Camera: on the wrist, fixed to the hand. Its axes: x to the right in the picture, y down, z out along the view.
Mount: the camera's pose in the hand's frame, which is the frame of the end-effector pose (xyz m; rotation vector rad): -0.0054 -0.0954 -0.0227 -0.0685 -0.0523 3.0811
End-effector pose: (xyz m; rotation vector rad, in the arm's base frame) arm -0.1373 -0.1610 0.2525 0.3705 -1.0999 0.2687
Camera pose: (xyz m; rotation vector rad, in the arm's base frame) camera -0.0839 -0.2382 0.2234 1.5565 0.6082 -2.4037
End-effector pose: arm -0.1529 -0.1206 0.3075 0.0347 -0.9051 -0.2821
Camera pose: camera -0.1600 -0.2131 0.2751 -1.3092 -0.1194 2.5064
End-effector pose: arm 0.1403 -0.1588 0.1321 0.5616 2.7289 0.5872
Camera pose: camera 0.1074 -0.2488 0.1106 -2.6951 0.4916 -0.4815
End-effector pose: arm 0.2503 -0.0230 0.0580 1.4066 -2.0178 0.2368
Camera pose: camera 0.3455 -0.0464 0.0517 2.2717 1.6957 -0.9118
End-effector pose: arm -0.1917 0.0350 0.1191 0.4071 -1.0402 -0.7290
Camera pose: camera -0.2066 -0.0286 0.0458 -1.2897 -0.5389 1.9649
